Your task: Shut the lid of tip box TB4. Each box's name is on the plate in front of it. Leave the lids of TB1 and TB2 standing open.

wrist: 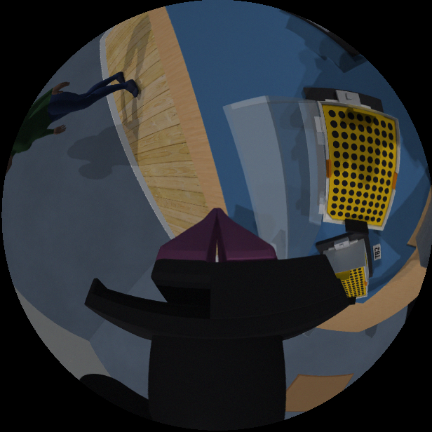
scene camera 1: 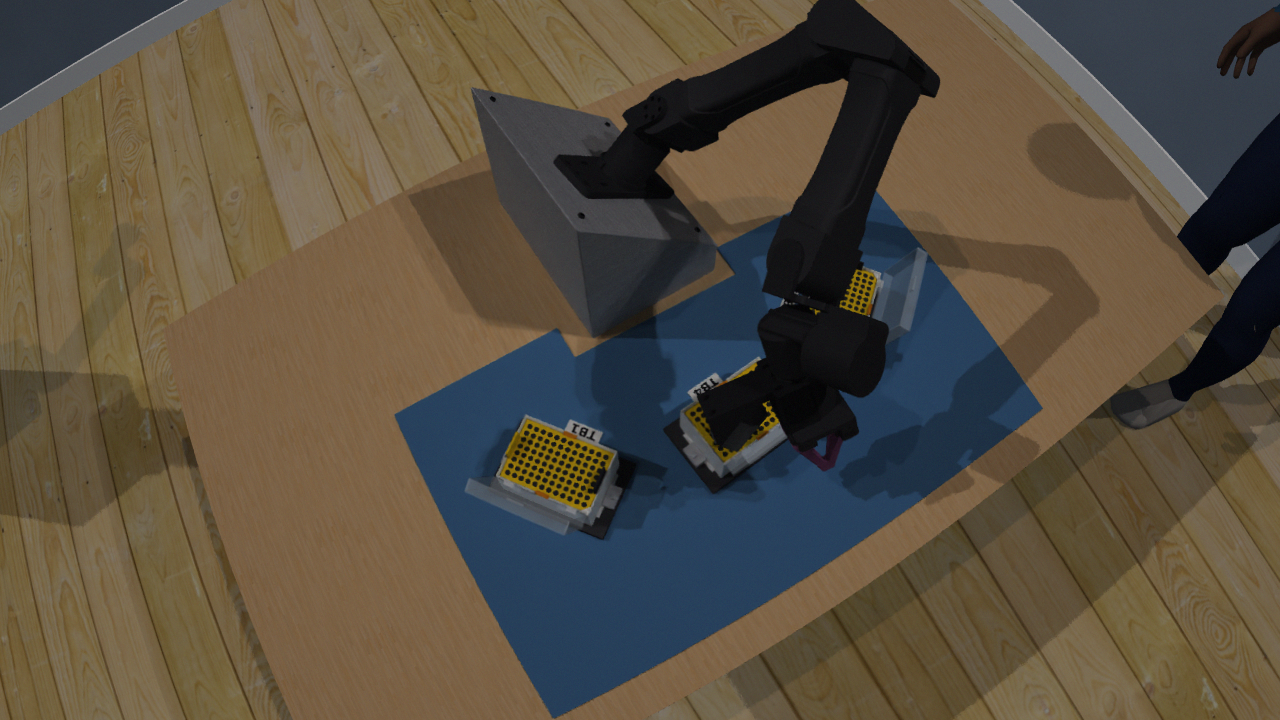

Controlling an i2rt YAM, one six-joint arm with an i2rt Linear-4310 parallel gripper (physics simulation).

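Seen in the pictures: gripper, between the fingertips: (scene camera 1: 828, 467); arm's base, origin of its link: (scene camera 1: 615, 180).
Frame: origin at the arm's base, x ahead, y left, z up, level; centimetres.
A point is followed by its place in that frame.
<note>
Tip box TB4 (scene camera 1: 762, 420) (wrist: 361, 165) has a yellow rack with black holes; the arm partly covers it in the scene view. Its clear lid (wrist: 270, 175) stands open, leaning outward from the hinge side. The TB4 plate (scene camera 1: 705, 387) @(x 24.3, y -5.1, z -14.5 cm) shows in the scene view. My gripper (scene camera 1: 827, 463) @(x 43.8, y -4.4, z -2.8 cm) (wrist: 216, 214) is shut and empty, its magenta fingertips together, beyond the lid side of TB4. In the wrist view the tips appear left of the lid's lower part; contact cannot be told.
TB1 (scene camera 1: 559, 462) @(x 22.5, y -26.2, z -8.9 cm) has its lid (scene camera 1: 517, 507) @(x 26.7, y -33.7, z -0.3 cm) open at the left. TB2 (scene camera 1: 861, 293) @(x 28.9, y 18.0, z -9.0 cm) (wrist: 355, 282) stands beyond TB4, partly behind the arm, its lid (scene camera 1: 905, 291) @(x 33.7, y 19.9, z -3.8 cm) open. The boxes are on a blue mat (scene camera 1: 626, 617) @(x 41.3, y -31.3, z -14.7 cm). The grey base block (scene camera 1: 537, 197) @(x -0.5, y -10.8, z 5.3 cm) stands behind.
</note>
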